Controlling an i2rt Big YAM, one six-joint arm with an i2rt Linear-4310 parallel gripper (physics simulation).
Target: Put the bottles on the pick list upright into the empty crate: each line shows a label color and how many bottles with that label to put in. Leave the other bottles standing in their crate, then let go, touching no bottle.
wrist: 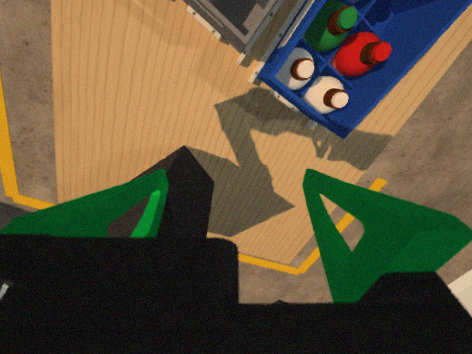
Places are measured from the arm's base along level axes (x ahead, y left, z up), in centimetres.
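Pixels of known places: gripper, fingertip midpoint: [235,176].
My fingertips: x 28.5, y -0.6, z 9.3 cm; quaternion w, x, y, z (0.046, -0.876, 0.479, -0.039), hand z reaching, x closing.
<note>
Behind a point stands the place of what it marks.
A blue crate [367,112] @(y -21.2, x 41.5, z -13.8 cm) with dividers stands at the upper right of the wrist view. In its near end stand two bottles with white caps, one [298,70] @(y -6.6, x 39.9, z -15.2 cm) at the left corner and one [322,95] @(y -14.4, x 39.9, z -18.8 cm) at the near corner. A green bottle [324,35] @(y -7.9, x 47.2, z -19.1 cm) and a red bottle [352,56] @(y -14.6, x 47.8, z -19.4 cm) stand in the compartments behind them. The far part of the crate is cut off by the frame. My gripper [235,176] @(y -0.6, x 28.5, z 9.4 cm) is open, its green fingers wide apart over the table, with no bottle between them. The pick list does not show.
A grey metal-edged container [215,31] @(y 9.5, x 38.3, z -28.3 cm) stands left of the blue crate, partly cut off at the top. The wooden table [115,100] @(y 24.3, x 12.6, z -31.3 cm) lies below, with the arm's shadow on it. Yellow lines [270,265] mark the floor around the table. A black arm part [187,195] @(y -1.6, x 8.2, z -14.1 cm) shows behind the left finger.
</note>
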